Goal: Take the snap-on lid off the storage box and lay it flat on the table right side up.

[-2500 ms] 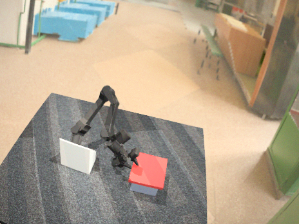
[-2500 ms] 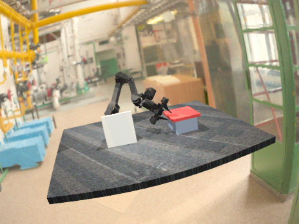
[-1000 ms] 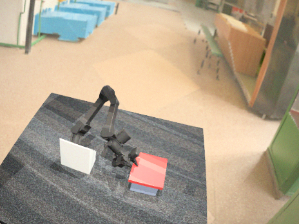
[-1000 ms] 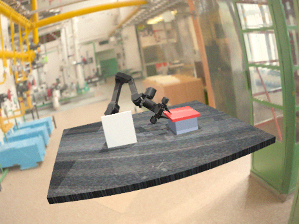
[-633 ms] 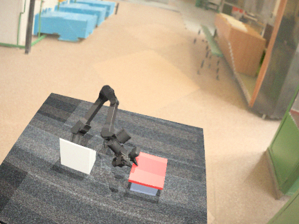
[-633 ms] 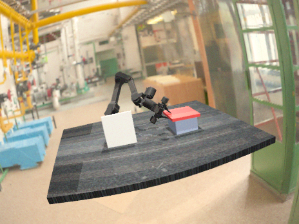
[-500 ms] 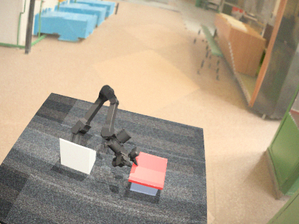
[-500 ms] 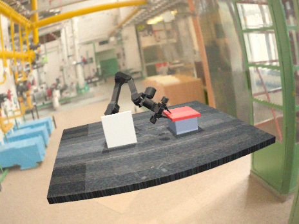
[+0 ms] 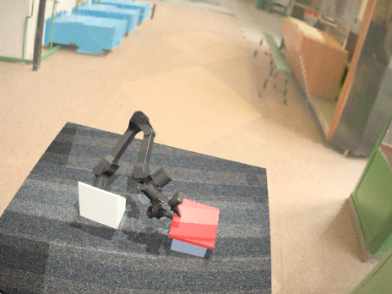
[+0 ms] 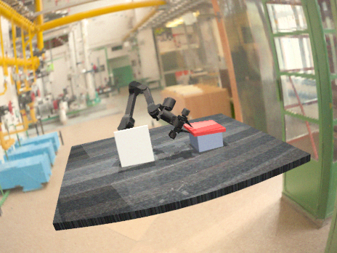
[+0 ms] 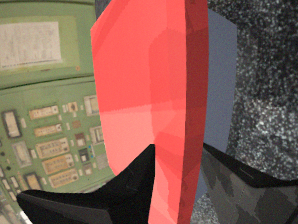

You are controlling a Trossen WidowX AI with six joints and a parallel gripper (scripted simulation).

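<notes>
My gripper tip is now 80 mm short of the red lid and 10 mm to the left of it. Also, from my gripper tip: storage box 80 mm ahead, 10 mm to the right, 50 mm below.
</notes>
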